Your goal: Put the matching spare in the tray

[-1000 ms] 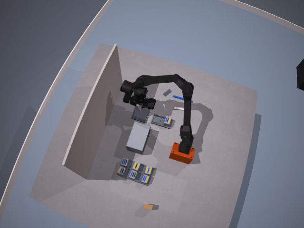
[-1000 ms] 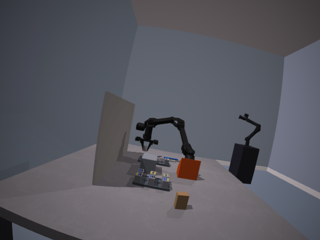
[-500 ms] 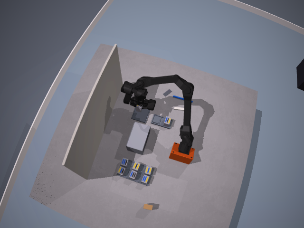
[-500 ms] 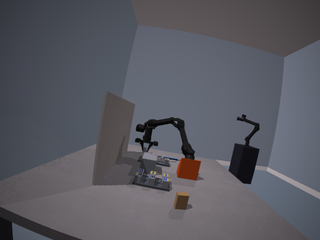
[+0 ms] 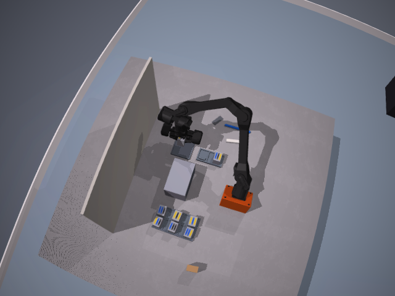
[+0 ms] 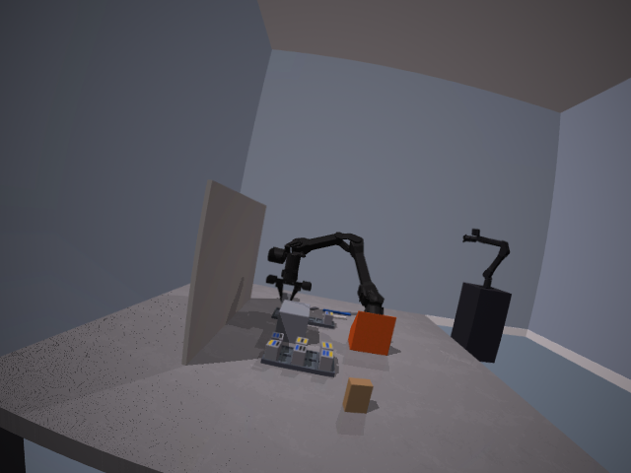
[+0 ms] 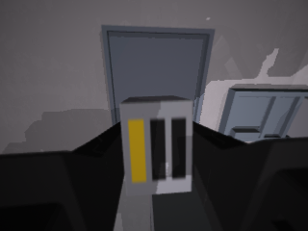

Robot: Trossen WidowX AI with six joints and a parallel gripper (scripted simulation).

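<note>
Right now my gripper tip is 10 mm past the blue-grey tray and 50 mm above it. From my gripper tip the other things lie so: rack: 150 mm behind, 20 mm to the left, 50 mm below; then dark plate: 120 mm behind, 190 mm to the right, 60 mm below; then grey mounted unit: 60 mm behind, 200 mm to the left, 10 mm below.
</note>
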